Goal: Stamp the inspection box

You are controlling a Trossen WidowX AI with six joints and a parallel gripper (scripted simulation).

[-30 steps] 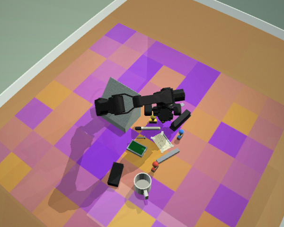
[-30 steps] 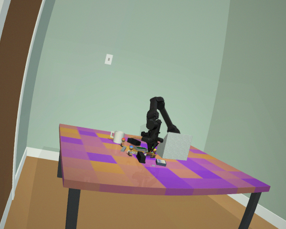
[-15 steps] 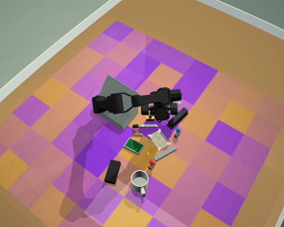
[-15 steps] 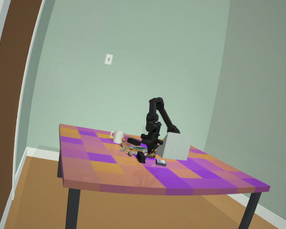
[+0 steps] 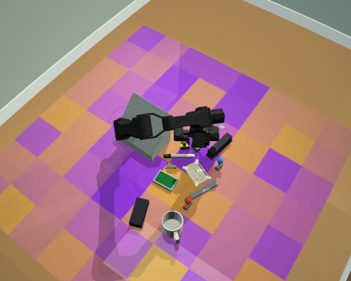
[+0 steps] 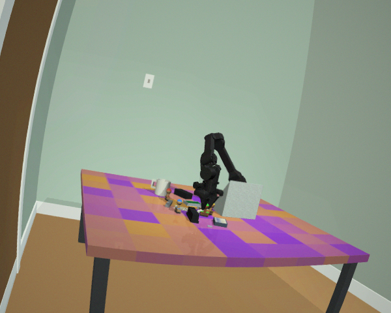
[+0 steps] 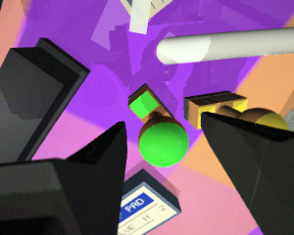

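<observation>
Now: gripper tip 10 mm above the green-knobbed stamp. Also, from my gripper tip: long black block: 90 mm ahead, 60 mm to the left, 20 mm below; white marker: 60 mm behind, 80 mm to the right, 30 mm below; yellow-knobbed stamp: 40 mm behind, 20 mm to the right, 10 mm below.
</observation>
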